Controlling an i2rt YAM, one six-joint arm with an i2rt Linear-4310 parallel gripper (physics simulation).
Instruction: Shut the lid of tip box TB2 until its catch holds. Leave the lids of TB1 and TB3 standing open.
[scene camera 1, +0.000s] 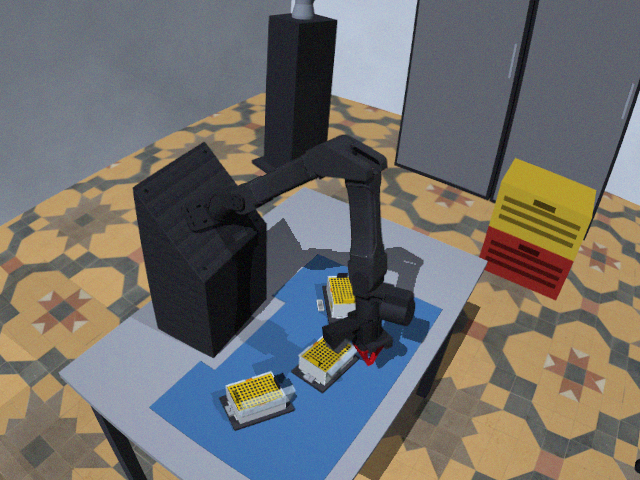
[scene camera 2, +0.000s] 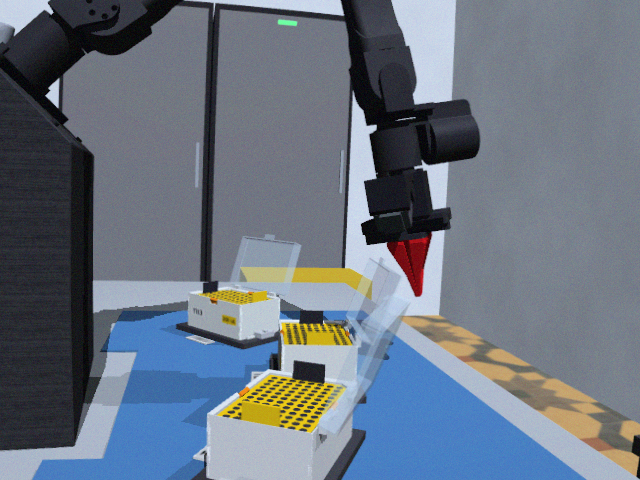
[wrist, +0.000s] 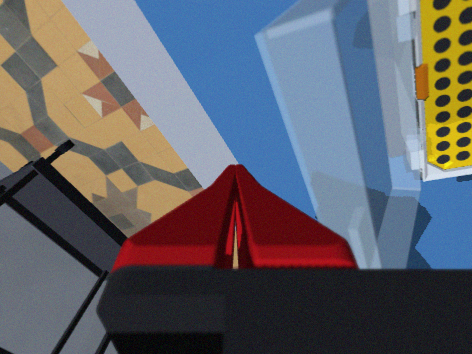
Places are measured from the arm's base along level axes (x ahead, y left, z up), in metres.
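Pixels of known places: gripper, fingertip midpoint: (scene camera 1: 370, 364) (scene camera 2: 418, 295) (wrist: 235, 176); arm's base, origin of the base link: (scene camera 1: 216, 210) (scene camera 2: 14, 78).
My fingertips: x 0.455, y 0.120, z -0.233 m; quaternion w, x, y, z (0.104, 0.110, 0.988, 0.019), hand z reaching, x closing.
Observation:
For each thing: its middle in the pictures, then the offset to it from my fingertips. Level surfaces: height alone.
- middle tip box, body centre: (scene camera 2: 304, 353) (scene camera 1: 323, 355) dx -0.136, dy -0.022, dz -0.075 m
- far box, body centre: (scene camera 2: 227, 313) (scene camera 1: 340, 296) dx -0.276, dy +0.165, dz -0.075 m
- blue mat, its level: dz -0.108 m
- grey table, its level: dz -0.111 m
The middle tip box (scene camera 1: 313, 369) (scene camera 2: 317, 357) (wrist: 450, 100) holds a yellow rack of tips; its label does not show. Its clear lid (scene camera 2: 378, 281) (wrist: 320, 100) stands open, tilted outward. My gripper (scene camera 1: 370, 363) (scene camera 2: 418, 295) (wrist: 235, 176) is shut and empty, with red fingertips pointing down beside the outer side of that lid, above the lid's top in scene camera 2. The near box (scene camera 1: 261, 411) (scene camera 2: 258, 444) has its clear lid (scene camera 2: 381, 343) open. The far box (scene camera 1: 341, 308) (scene camera 2: 227, 310), whose blurred label seems to read TB3, has its lid (scene camera 2: 266, 258) open. The arm partly hides it in scene camera 1.
The boxes stand on a blue mat (scene camera 1: 196, 408) (scene camera 2: 465, 413) on a grey table (scene camera 1: 113, 361). The dark arm pedestal (scene camera 1: 180, 289) (scene camera 2: 36, 310) stands at the mat's inner side. Yellow and red crates (scene camera 1: 542, 217) stand on the floor beyond the table.

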